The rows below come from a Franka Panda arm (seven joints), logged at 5 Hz.
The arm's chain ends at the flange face. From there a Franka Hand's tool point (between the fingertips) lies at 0.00 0.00 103.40 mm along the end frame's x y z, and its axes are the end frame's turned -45 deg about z.
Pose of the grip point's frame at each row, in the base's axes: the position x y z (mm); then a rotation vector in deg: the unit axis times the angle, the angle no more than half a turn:
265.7 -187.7 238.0 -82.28 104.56 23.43
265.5 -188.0 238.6 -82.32 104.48 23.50
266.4 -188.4 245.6 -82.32 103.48 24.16
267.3 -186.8 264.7 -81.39 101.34 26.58
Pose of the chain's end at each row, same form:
227.9 -255.9 305.9 -37.62 133.84 44.94
227.7 -256.3 306.5 -37.69 133.79 45.02
228.9 -257.9 312.3 -38.13 132.95 45.96
230.5 -260.0 327.8 -38.22 130.97 49.13

